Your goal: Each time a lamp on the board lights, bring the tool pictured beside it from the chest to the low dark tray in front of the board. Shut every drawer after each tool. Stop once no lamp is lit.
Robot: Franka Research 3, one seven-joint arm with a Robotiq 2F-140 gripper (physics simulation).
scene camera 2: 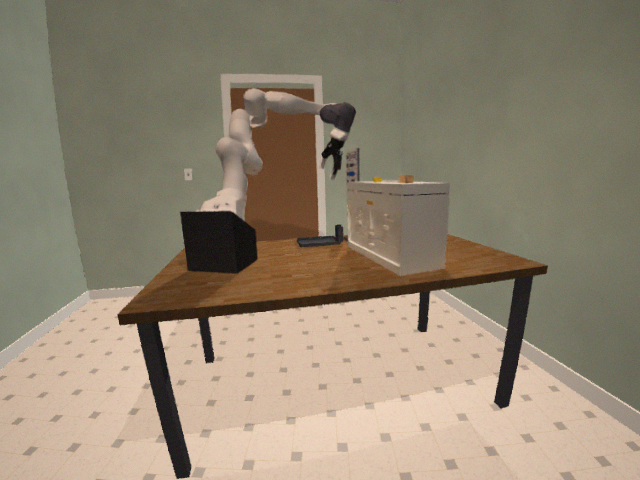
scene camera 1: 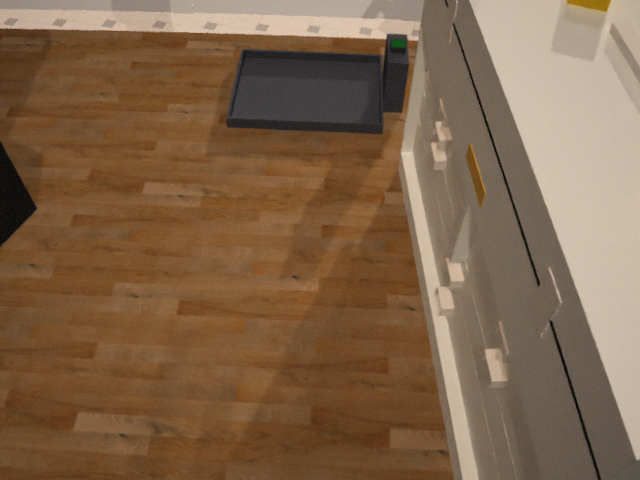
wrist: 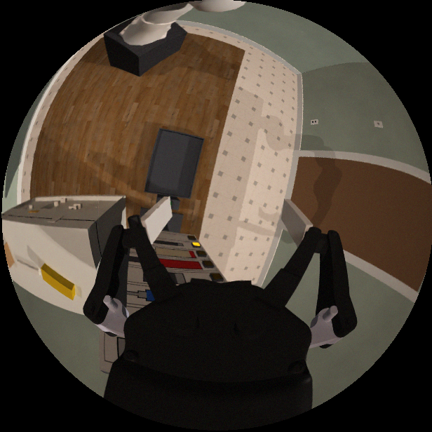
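Observation:
My gripper (scene camera 2: 328, 171) (wrist: 226, 207) is open and empty, high above the table near the board and the chest's far end. The board (scene camera 2: 353, 156) stands behind the chest. In the wrist view a yellow lamp (wrist: 196, 244) is lit beside a picture of a slim dark tool (wrist: 171, 243). My finger and palm hide part of the board. The white chest (scene camera 1: 563, 129) (scene camera 2: 423, 227) (wrist: 35, 242) shows no drawer pulled out. The low dark tray (scene camera 1: 310, 93) (scene camera 2: 316, 241) (wrist: 175, 162) holds no tool.
A dark post (scene camera 1: 395, 82) (scene camera 2: 338, 234) with a green top stands beside the tray. A yellow block (scene camera 1: 589, 4) (scene camera 2: 377, 179) (wrist: 58, 281) and an orange block (scene camera 2: 406, 178) (wrist: 9, 254) are on the chest top. The black arm base (scene camera 1: 12, 201) (scene camera 2: 209, 240) (wrist: 137, 55) stands across the table.

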